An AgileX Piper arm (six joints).
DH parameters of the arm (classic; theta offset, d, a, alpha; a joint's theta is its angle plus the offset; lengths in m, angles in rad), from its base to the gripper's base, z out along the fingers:
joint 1: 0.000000 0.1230 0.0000 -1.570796
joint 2: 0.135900 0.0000 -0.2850 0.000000
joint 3: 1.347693 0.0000 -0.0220 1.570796
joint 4: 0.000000 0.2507 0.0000 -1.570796
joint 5: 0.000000 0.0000 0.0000 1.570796
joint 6: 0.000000 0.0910 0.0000 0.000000
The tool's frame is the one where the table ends.
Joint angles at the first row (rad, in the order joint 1, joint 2, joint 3, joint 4, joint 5, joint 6):
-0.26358, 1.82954, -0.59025, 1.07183, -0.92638, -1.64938
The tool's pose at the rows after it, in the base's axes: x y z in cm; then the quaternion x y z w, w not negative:
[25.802 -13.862 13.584 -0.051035 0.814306 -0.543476 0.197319]
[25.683 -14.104 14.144 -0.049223 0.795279 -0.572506 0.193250]
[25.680 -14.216 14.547 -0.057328 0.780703 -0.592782 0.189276]
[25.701 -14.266 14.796 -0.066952 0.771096 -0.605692 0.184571]
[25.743 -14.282 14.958 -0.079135 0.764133 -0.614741 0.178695]
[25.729 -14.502 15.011 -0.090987 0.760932 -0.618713 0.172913]
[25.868 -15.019 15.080 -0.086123 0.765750 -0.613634 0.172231]
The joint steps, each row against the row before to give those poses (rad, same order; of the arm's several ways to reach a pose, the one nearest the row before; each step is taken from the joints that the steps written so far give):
0.00195, 0.00000, -0.00002, 0.00000, -0.07191, -0.02382
0.00001, 0.00003, 0.00000, -0.00395, -0.06833, -0.01282
-0.00002, -0.00004, 0.00003, -0.01380, -0.04422, -0.02034
0.00001, 0.00003, -0.00002, -0.01125, -0.02618, -0.02172
0.00002, 0.00000, 0.00002, -0.01080, -0.01568, -0.02570
-0.01028, -0.00003, -0.00001, -0.01808, 0.00003, -0.02167
-0.01896, 0.00000, -0.01515, -0.00213, 0.02494, -0.00502

